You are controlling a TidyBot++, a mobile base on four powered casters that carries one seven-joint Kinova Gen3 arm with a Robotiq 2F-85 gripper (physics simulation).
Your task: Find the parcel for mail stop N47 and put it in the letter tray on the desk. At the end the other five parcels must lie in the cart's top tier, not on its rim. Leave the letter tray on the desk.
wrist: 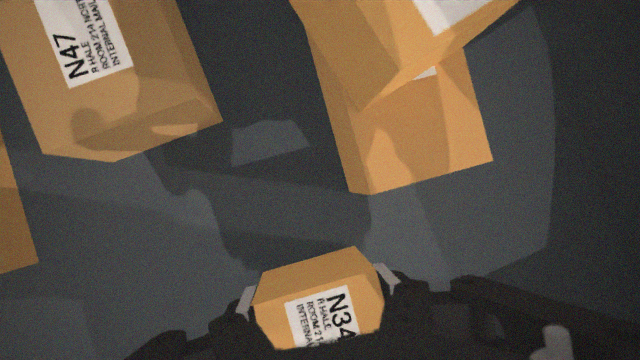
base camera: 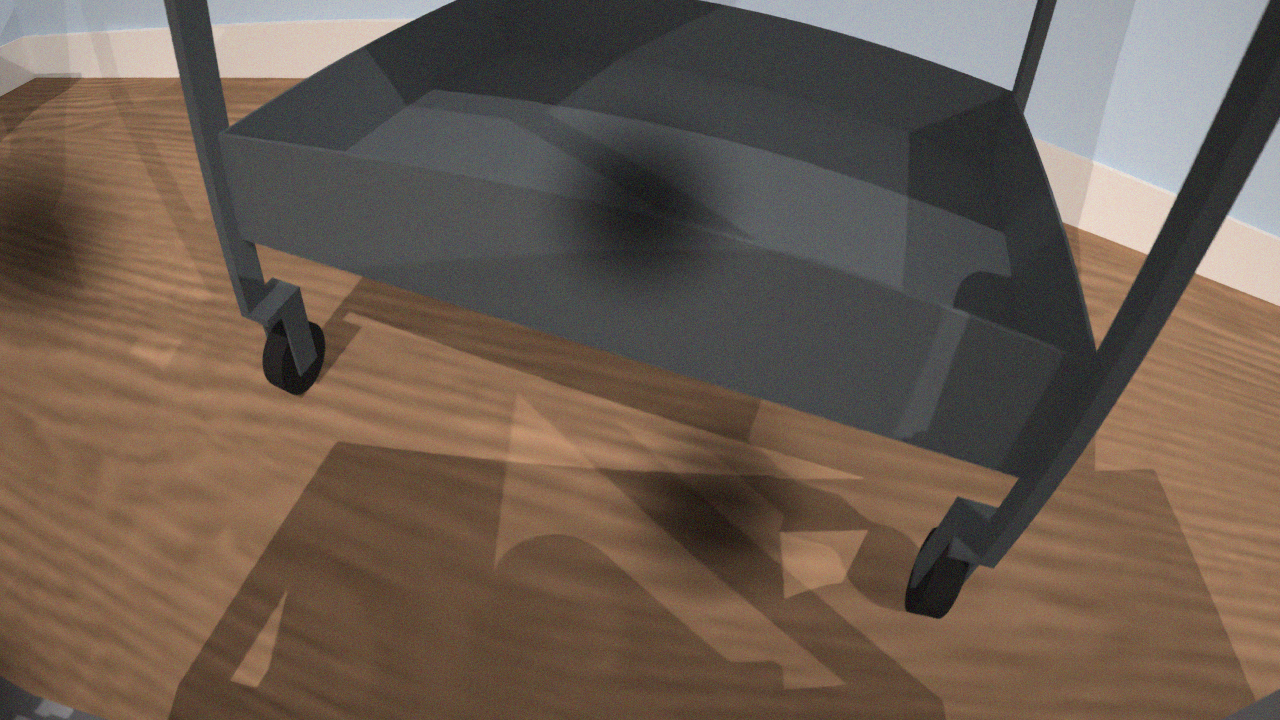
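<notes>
In the wrist view my gripper is shut on the N34 parcel, an orange-brown box with a white label, held over the cart's top tier. The N47 parcel lies in the tier at the upper left, its label readable, apart from the held parcel. At the upper right a tilted parcel rests on another parcel; neither label can be read. Part of a further parcel shows at the left edge. The letter tray and the desk do not show in these views.
In the base view the cart's lower tier spans the middle, with a post at the left, another post at the right, and casters on the wooden floor. Pale blue walls stand behind the cart.
</notes>
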